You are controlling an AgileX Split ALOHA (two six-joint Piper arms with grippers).
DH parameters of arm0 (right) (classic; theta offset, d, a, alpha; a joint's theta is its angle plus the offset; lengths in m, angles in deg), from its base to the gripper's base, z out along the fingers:
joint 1: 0 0.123 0 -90
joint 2: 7.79 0 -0.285 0
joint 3: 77.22 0 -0.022 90
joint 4: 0 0.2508 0 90
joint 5: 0 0 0.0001 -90
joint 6: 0 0.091 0 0
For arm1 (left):
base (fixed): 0 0 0 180
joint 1: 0 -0.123 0 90
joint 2: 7.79 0 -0.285 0
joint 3: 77.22 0 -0.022 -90
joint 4: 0 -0.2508 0 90
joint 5: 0 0 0.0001 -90
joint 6: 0 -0.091 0 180
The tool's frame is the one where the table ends.
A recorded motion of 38 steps. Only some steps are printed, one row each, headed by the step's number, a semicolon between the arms.
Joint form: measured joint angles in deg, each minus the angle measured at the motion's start. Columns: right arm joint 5, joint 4, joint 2, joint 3, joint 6, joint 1; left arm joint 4, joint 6, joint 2, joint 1, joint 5, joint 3.
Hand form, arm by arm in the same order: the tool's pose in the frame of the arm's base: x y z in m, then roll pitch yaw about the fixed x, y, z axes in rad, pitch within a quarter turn. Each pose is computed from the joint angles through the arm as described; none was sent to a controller.
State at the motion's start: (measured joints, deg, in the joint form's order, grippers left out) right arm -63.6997 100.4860 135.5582 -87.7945 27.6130 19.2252; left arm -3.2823 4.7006 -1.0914 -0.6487 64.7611 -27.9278
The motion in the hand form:
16: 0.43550 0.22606 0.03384 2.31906 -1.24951 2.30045; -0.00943 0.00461 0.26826 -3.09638 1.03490 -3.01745
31: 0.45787 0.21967 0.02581 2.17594 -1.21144 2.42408; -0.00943 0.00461 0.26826 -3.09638 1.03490 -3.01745
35: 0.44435 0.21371 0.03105 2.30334 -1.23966 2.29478; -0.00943 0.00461 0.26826 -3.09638 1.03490 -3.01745
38: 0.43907 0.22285 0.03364 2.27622 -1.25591 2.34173; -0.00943 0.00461 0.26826 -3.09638 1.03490 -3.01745
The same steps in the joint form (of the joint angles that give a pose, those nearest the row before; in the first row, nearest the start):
16: -0.75 0.16 15.12 -9.07 0.17 -1.26; 0.00 0.00 0.00 0.00 0.00 0.00
31: -0.88 -0.93 19.52 -16.93 0.22 -2.78; 0.00 0.00 0.00 0.00 0.00 0.00
35: -0.83 -0.51 15.99 -10.42 0.16 -2.99; 0.00 0.00 0.00 0.00 0.00 0.00
38: -1.65 0.13 15.71 -10.07 0.21 -1.82; 0.00 0.00 0.00 0.00 0.00 0.00

